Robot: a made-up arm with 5 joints.
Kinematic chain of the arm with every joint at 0, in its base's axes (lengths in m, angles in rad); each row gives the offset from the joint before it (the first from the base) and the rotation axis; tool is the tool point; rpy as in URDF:
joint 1: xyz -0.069 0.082 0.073 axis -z
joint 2: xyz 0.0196 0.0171 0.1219 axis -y
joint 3: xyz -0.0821 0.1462 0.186 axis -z
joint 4: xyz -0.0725 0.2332 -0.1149 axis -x
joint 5: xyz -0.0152 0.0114 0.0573 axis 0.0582 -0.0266 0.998
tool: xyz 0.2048 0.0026 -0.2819 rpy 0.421 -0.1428 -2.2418
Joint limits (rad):
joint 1: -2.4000..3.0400
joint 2: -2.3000..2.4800
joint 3: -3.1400..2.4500
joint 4: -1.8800..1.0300
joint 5: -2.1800..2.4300
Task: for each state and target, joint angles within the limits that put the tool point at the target. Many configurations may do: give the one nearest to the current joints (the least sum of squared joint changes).
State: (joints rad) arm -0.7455 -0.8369 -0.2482 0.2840 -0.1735
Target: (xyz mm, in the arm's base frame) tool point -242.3 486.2 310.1
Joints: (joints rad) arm -0.0457 -1.4119 -0.7103 0.0861 -0.0041
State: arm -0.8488 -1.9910 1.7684 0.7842 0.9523
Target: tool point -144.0 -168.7 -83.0
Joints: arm -1.4833 -1.9699 1.9076 0.0345 1.3152
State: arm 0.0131 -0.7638 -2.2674 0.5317 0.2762
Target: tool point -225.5 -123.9 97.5
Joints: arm -0.4468 -0.4017 -3.0170 0.3759 0.6600
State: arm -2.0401 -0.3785 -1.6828 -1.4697 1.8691
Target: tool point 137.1 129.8 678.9
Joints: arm -2.2455 -0.7268 -2.0023 -1.5412 1.9809
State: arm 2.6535 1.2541 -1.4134 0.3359 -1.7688
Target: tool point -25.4 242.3 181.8
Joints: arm 2.2333 0.6966 -1.1974 1.0300 -2.1786
